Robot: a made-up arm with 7 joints. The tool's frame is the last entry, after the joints.
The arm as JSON. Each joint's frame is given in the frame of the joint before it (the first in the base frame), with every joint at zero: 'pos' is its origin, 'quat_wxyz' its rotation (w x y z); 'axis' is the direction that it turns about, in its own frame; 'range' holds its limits. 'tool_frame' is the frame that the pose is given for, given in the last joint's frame.
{
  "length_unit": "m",
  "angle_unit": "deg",
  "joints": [
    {
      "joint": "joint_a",
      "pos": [
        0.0,
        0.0,
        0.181
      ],
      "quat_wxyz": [
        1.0,
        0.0,
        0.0,
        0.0
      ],
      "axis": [
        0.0,
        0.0,
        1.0
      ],
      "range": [
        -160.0,
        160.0
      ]
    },
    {
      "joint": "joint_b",
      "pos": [
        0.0,
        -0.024,
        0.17
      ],
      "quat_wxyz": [
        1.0,
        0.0,
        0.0,
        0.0
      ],
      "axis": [
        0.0,
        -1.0,
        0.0
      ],
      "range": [
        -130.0,
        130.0
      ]
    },
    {
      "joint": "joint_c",
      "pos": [
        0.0,
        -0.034,
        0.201
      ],
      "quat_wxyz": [
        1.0,
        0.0,
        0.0,
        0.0
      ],
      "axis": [
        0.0,
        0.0,
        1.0
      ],
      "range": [
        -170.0,
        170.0
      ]
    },
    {
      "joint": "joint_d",
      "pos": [
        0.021,
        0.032,
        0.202
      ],
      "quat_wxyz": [
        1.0,
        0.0,
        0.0,
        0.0
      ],
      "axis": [
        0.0,
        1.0,
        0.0
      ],
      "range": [
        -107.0,
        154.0
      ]
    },
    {
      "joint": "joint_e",
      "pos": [
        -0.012,
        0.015,
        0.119
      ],
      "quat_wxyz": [
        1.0,
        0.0,
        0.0,
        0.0
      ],
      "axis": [
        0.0,
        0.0,
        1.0
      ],
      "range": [
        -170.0,
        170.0
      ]
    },
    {
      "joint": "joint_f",
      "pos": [
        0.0,
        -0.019,
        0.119
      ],
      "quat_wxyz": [
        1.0,
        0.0,
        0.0,
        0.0
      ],
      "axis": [
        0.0,
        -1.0,
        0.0
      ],
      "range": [
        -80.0,
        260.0
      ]
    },
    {
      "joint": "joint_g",
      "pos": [
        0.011,
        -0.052,
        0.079
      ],
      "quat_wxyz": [
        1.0,
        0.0,
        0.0,
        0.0
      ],
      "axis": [
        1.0,
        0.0,
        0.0
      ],
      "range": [
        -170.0,
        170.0
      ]
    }
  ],
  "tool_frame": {
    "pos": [
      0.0,
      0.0,
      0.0
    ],
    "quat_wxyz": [
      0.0,
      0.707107,
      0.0,
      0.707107
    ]
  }
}
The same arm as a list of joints. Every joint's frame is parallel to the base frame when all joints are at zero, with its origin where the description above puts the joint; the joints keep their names.
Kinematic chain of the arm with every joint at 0, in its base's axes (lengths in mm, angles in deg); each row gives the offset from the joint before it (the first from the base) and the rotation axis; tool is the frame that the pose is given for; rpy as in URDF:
joint_a: xyz 0.0 0.0 181.0 axis +z
joint_b: xyz 0.0 -24.0 170.0 axis -y
joint_c: xyz 0.0 -34.0 201.0 axis +z
joint_d: xyz 21.0 32.0 202.0 axis +y
joint_e: xyz -12.0 15.0 119.0 axis +z
joint_f: xyz 0.0 -19.0 119.0 axis -y
joint_g: xyz 11.0 -52.0 79.0 axis +x
tool: xyz 0.0 0.0 0.0 rpy 180.00 -90.00 0.00
Joint limits (deg, base to tool): -160.00..160.00 -130.00..130.00 -170.00..170.00 -107.00..154.00 -170.00..170.00 -80.00..260.00 -170.00..170.00

